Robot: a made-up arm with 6 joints.
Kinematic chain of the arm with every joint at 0, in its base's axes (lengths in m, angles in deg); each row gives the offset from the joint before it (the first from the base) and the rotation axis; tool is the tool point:
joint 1: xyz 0 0 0.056 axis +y
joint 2: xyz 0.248 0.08 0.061 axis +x
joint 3: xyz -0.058 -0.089 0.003 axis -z
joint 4: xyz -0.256 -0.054 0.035 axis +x
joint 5: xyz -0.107 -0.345 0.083 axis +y
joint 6: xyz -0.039 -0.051 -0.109 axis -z
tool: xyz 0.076 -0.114 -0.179
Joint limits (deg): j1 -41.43..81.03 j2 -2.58..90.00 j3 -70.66..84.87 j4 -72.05..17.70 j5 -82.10..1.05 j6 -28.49..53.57
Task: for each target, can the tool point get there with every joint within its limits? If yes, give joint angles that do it. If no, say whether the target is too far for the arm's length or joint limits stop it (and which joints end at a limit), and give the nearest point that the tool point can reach.
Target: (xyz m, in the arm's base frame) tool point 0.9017 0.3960 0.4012
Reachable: no: joint limits stop it (at a limit: joint 1, joint 2, joint 3, joint 4) | nearest point 0.7046 0.2767 0.2531 | short by 0.274 m
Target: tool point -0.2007 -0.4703 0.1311
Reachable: yes | joints -18.49 26.65 23.76 -49.40 -26.63 -14.56
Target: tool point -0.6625 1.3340 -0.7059
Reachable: no: too far | nearest point -0.4919 0.4048 -0.5429 | short by 0.959 m
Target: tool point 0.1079 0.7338 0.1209
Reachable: no: joint limits stop it (at a limit: joint 1, joint 3, joint 4, joint 5, joint 6) | nearest point 0.0447 0.5269 0.4081 | short by 0.359 m
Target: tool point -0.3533 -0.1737 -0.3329
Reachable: yes | joints 21.10 80.73 16.35 -31.56 -22.81 3.99
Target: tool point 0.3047 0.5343 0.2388
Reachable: no: joint limits stop it (at a limit: joint 1, joint 3, joint 4, joint 5, joint 6) | nearest point 0.2325 0.4662 0.4377 | short by 0.222 m
